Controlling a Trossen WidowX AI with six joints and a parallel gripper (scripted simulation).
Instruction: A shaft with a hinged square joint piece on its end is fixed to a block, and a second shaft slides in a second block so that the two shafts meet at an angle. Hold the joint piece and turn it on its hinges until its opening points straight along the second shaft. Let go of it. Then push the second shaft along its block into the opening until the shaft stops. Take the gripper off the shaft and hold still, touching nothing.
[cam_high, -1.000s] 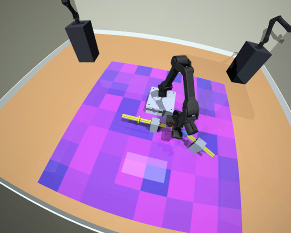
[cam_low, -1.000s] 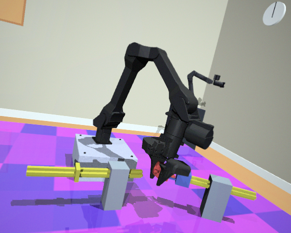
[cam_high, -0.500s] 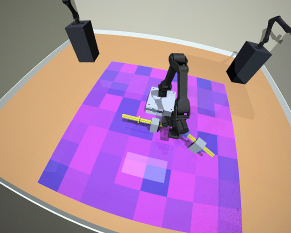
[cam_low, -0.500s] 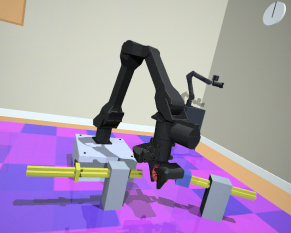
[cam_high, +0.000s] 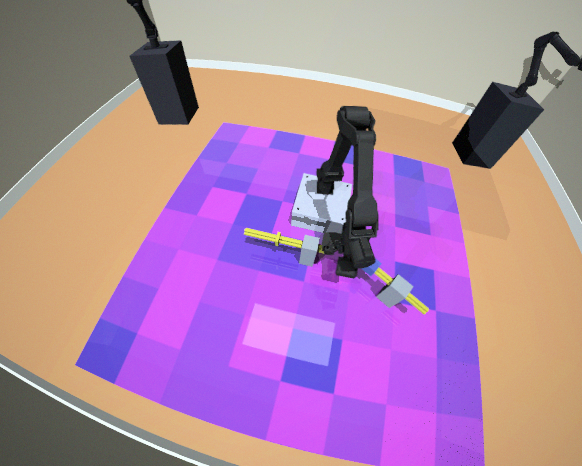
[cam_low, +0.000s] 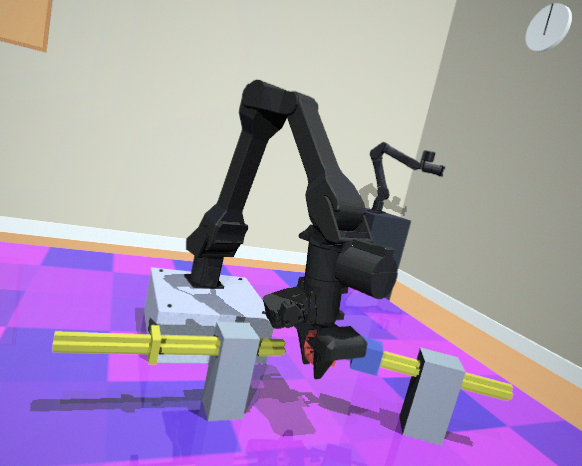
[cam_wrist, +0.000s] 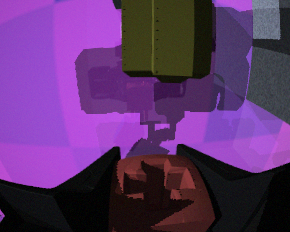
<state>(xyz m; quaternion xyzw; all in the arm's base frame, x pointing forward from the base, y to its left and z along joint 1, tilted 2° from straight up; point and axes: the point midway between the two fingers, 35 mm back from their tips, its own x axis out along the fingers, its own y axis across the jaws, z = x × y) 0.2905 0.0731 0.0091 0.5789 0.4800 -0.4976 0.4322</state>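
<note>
Right now my gripper tip is 10 mm to the right of the red joint piece and 40 mm below it.
</note>
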